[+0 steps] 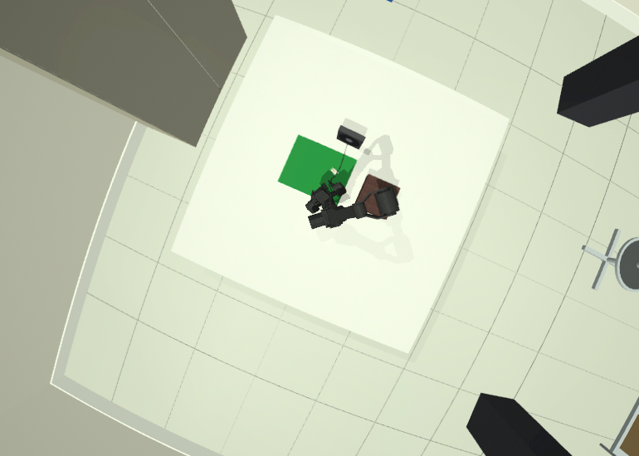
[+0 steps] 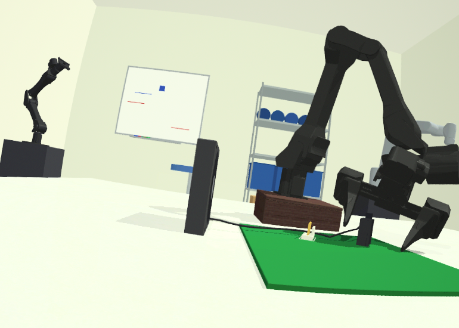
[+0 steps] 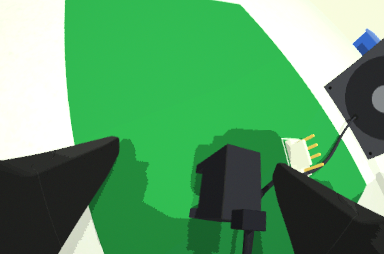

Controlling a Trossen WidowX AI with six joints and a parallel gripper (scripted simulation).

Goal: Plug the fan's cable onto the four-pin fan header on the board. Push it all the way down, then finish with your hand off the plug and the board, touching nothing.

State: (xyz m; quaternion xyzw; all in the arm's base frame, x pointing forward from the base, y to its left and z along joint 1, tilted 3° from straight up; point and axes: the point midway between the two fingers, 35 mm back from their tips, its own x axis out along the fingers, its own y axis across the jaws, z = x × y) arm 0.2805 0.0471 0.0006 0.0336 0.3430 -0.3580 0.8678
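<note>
My gripper tip is now 20 mm past the black plug. The rest, counted from my gripper tip: green board 70 mm to the right, 40 mm ahead, 30 mm below; then white four-pin fan header 80 mm to the right, 40 mm behind, 20 mm below; then black fan 230 mm to the right, 70 mm behind, 40 mm above.
</note>
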